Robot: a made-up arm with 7 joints. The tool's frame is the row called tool.
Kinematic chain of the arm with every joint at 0, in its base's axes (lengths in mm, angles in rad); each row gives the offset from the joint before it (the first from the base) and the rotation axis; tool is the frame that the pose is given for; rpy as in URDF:
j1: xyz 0 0 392.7 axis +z
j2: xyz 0 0 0 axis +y
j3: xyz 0 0 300.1 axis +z
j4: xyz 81.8 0 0 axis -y
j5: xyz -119.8 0 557.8 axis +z
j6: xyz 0 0 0 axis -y
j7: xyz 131.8 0 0 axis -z
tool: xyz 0 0 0 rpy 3.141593 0 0
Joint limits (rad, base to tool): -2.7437..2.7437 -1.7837..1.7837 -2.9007..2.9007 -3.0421..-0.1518 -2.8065..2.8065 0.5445..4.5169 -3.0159..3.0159
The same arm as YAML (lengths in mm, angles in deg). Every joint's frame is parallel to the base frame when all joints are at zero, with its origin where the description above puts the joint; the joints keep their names.
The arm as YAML. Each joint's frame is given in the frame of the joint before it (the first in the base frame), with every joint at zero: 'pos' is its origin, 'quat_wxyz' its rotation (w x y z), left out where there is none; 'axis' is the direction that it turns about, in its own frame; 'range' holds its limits. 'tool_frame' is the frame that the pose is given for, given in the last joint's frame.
length_unit: mm
angle_unit: deg
joints:
  - joint: j1
    pos: [0.0, 0.0, 392.7]
    axis: [0.0, 0.0, 1.0]
    range: [-157.2, 157.2]
  - joint: j2
    pos: [0.0, 0.0, 0.0]
    axis: [0.0, 1.0, 0.0]
    range: [-102.2, 102.2]
  - joint: j3
    pos: [0.0, 0.0, 300.1]
    axis: [0.0, 0.0, 1.0]
    range: [-166.2, 166.2]
  - joint: j4
    pos: [81.8, 0.0, 0.0]
    axis: [0.0, -1.0, 0.0]
    range: [-174.3, -8.7]
  - joint: j5
    pos: [-119.8, 0.0, 557.8]
    axis: [0.0, 0.0, 1.0]
    range: [-160.8, 160.8]
  - joint: j6
    pos: [0.0, 0.0, 0.0]
    axis: [0.0, -1.0, 0.0]
    range: [31.2, 258.8]
  - joint: j7
    pos: [131.8, 0.0, 0.0]
    axis: [0.0, 0.0, -1.0]
    range: [-172.8, 172.8]
tool_frame:
  pos: [0.0, 0.0, 0.0]
  quat_wxyz: [0.0, 1.0, 0.0, 0.0]

